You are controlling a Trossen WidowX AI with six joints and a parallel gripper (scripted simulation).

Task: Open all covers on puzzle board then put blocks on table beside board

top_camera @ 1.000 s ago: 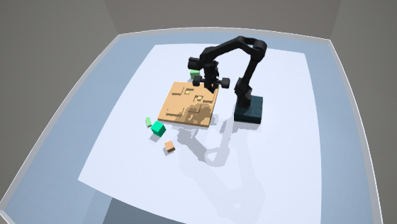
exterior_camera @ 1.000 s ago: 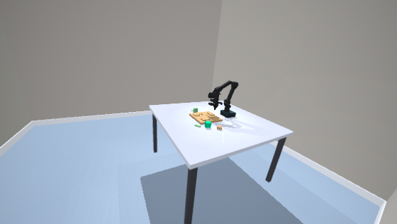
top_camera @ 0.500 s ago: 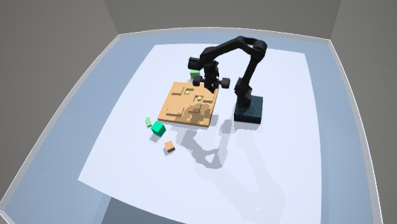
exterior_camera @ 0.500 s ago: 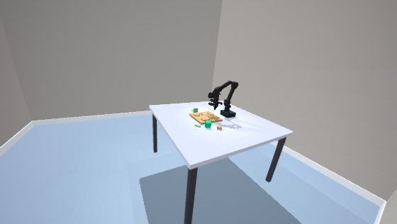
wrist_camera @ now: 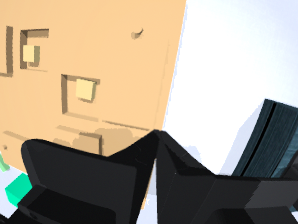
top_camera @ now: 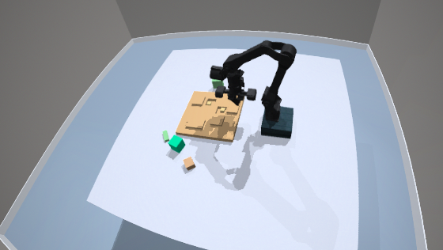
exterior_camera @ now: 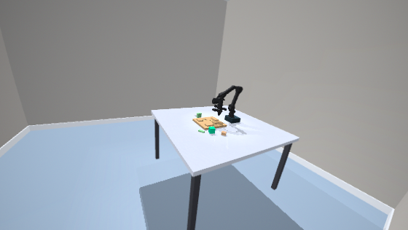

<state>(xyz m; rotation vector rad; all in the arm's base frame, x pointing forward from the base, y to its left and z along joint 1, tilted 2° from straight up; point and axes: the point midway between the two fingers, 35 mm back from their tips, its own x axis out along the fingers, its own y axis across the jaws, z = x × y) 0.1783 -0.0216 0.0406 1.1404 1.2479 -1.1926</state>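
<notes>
Right now my gripper tip is 130 mm short of the tan puzzle board, 50 mm above it and 30 mm to the right of it. Round my gripper tip: tan cube (330 mm to the left, 140 mm ahead, 60 mm below); light green bar (330 mm ahead, 210 mm to the left, 60 mm below); green cube (250 mm to the left, 240 mm ahead, 40 mm below).
</notes>
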